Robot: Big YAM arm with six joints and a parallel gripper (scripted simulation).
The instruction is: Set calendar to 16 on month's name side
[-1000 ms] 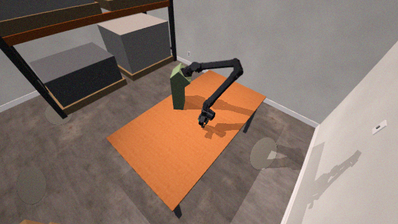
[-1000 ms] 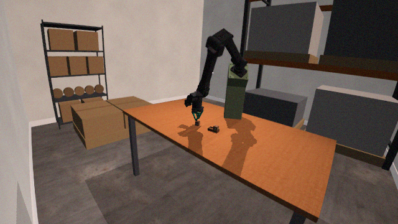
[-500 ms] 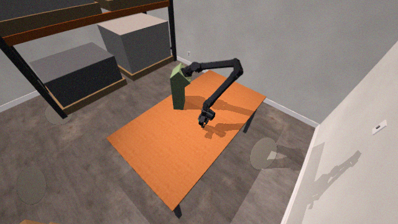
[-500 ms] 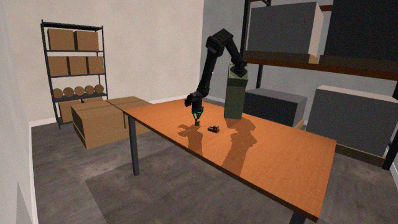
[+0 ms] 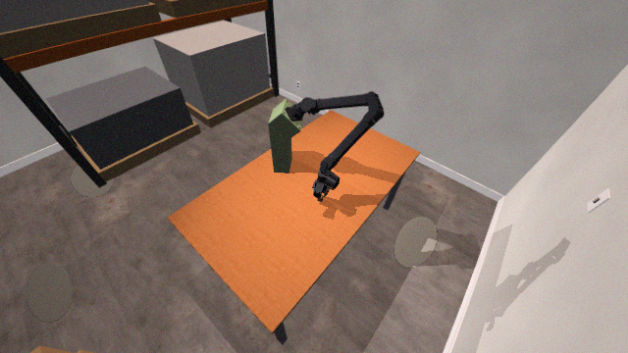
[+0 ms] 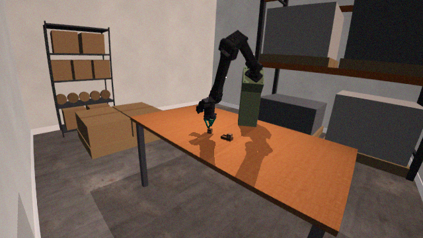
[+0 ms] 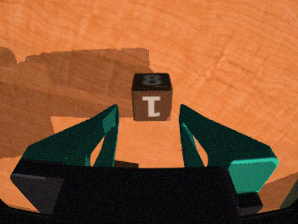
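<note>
Now: the brown calendar cube 40 mm below my hand. Also, from my hand: dark calendar tray (50 mm behind, 150 mm to the left, 40 mm below).
</note>
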